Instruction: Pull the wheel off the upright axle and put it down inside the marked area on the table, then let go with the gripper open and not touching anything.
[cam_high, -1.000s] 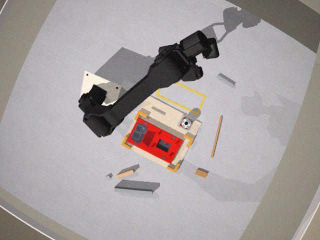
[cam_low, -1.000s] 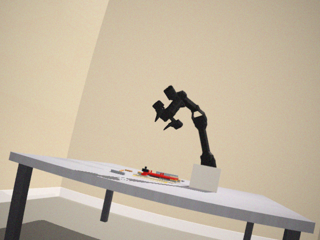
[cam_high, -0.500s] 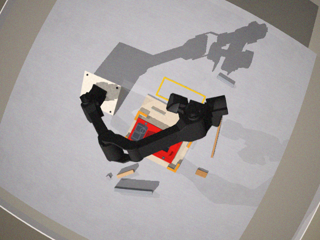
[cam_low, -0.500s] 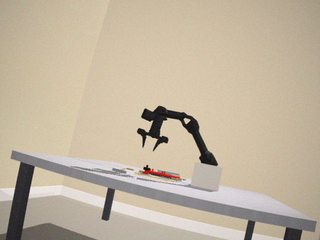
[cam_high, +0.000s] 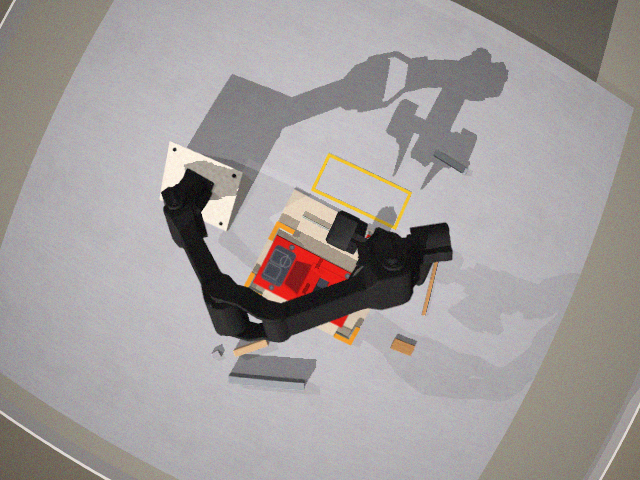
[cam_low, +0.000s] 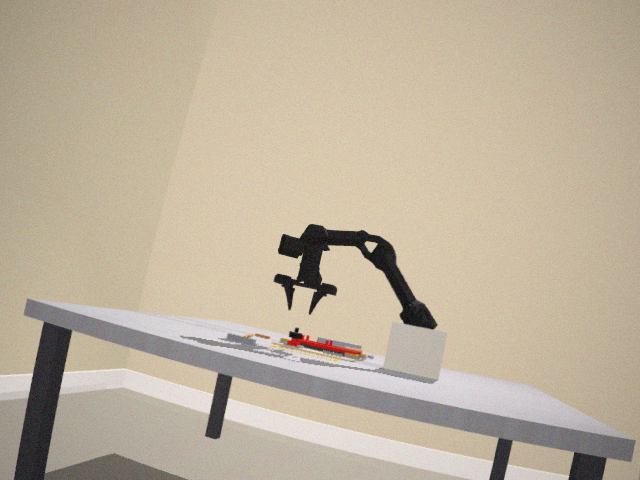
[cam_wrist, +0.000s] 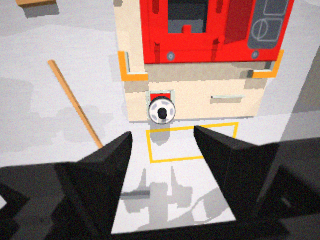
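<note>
Right now the wheel is 7 cm below my gripper tip. The rest, counted from my gripper tip: thin wooden rod 14 cm ahead, 1 cm to the left, 10 cm below; then grey bar 5 cm behind, 35 cm to the right, 9 cm below.
</note>
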